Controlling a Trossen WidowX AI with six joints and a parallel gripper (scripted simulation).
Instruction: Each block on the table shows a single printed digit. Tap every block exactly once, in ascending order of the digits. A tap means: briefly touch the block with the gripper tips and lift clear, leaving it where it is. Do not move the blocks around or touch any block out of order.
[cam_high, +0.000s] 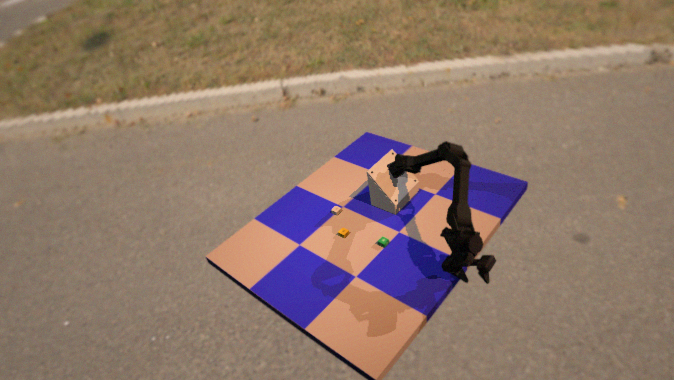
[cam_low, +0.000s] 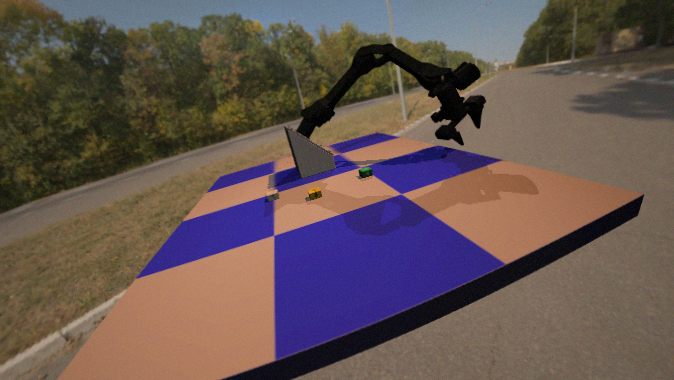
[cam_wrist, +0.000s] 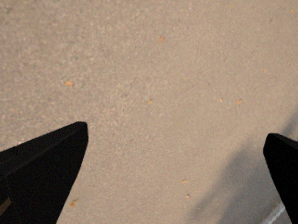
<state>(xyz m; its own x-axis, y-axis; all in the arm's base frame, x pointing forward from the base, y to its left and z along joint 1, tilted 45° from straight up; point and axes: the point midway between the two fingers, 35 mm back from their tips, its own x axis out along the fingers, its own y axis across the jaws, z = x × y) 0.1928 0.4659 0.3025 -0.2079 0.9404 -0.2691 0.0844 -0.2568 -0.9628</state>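
Now: gripper tip 680 mm to the left of the white block, 50 mm short of it and 10 mm above it. Round my gripper tip: green block 390 mm to the right, 60 mm ahead, 10 mm below; orange block 550 mm to the right, 130 mm ahead, 10 mm below.
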